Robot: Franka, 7 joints.
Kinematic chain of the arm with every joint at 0, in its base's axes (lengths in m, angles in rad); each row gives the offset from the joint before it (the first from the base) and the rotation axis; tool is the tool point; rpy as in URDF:
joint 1: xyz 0 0 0.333 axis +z
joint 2: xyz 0 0 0 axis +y
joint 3: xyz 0 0 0.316 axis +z
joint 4: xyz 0.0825 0 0 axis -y
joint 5: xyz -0.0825 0 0.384 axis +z
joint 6: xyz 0 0 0 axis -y
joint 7: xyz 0.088 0 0 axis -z
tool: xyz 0 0 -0.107 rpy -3.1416 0 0
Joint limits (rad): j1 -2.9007..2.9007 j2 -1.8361..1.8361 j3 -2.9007..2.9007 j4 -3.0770..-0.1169 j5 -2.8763..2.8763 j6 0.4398..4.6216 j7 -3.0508..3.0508
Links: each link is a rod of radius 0.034 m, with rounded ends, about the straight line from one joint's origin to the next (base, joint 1, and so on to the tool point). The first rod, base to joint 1, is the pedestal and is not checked.
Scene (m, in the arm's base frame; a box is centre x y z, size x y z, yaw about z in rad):
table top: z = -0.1
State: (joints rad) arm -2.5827 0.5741 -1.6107 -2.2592 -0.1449 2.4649 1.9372
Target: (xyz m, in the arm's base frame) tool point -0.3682 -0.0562 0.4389
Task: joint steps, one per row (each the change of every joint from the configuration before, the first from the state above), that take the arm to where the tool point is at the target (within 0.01 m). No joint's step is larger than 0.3 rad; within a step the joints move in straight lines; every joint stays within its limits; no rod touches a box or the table.
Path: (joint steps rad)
1: 0.0566 -0.2486 0.1845 -0.0583 0.0332 -0.1055 0.0000
2: 0.0567 -0.2487 0.1846 -0.0583 0.0331 -0.1055 0.0000
3: 0.0566 -0.2486 0.1845 -0.0582 0.0332 -0.1055 0.0000
4: 0.0566 -0.2487 0.1846 -0.0583 0.0331 -0.1055 0.0000
5: 0.0566 -0.2486 0.1845 -0.0583 0.0332 -0.1055 0.0000

